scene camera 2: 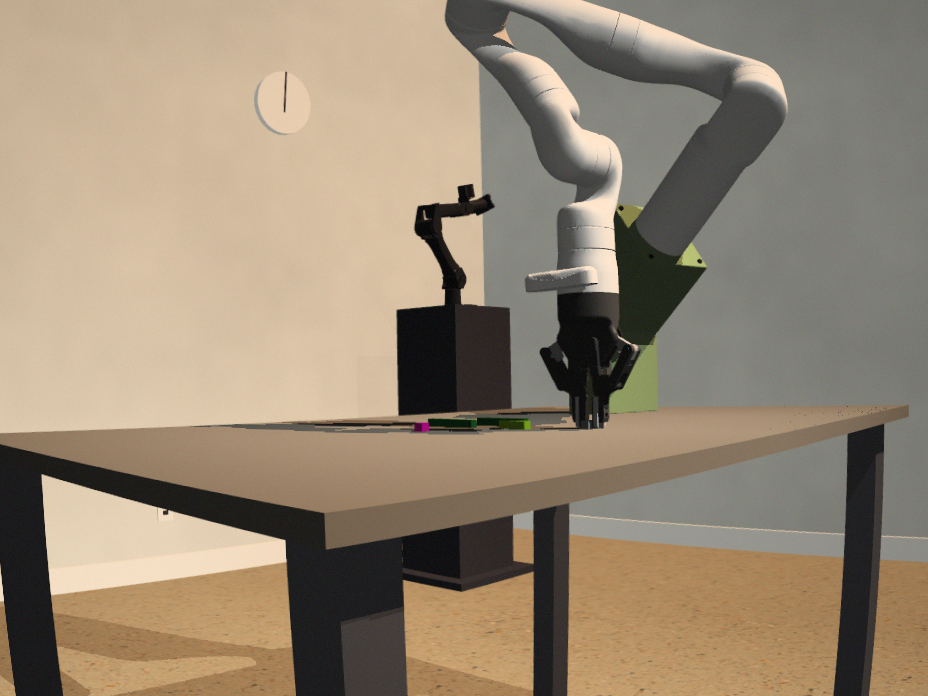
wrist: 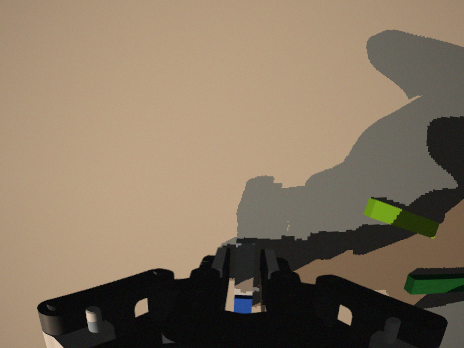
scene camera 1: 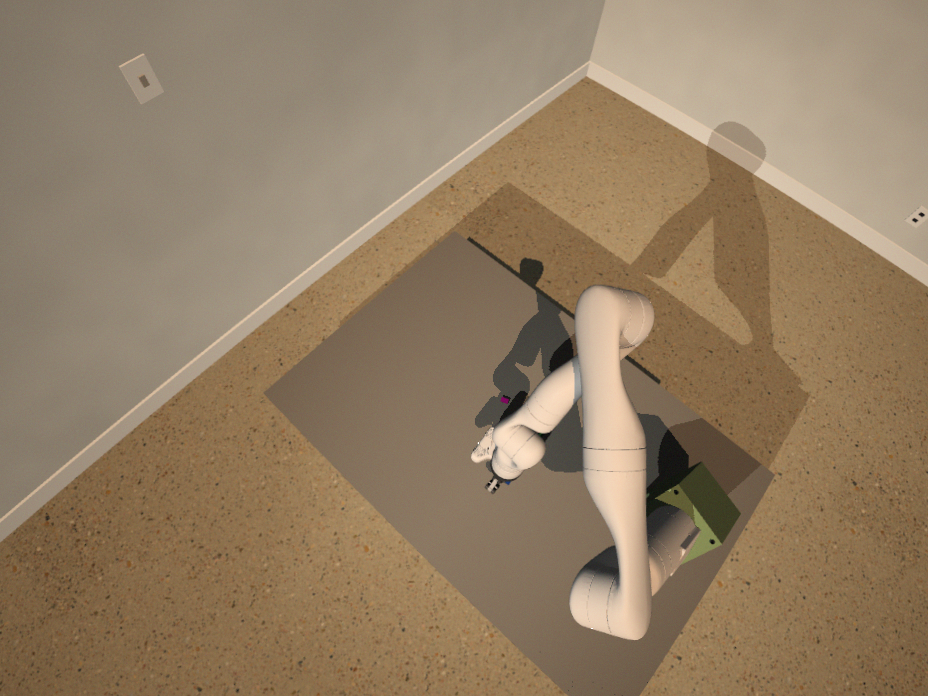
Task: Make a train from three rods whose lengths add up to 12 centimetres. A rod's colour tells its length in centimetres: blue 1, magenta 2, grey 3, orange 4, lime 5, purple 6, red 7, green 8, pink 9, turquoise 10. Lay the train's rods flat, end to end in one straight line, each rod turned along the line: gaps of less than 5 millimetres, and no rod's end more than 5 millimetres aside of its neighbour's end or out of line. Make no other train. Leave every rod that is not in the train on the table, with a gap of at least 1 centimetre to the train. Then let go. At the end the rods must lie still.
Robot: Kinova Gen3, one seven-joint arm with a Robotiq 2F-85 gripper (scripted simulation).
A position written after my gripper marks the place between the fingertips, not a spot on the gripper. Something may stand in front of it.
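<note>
Scene camera 2, my gripper (scene camera 2: 590,427). Wrist view, lime rod (wrist: 375,209) and gripper (wrist: 244,264).
</note>
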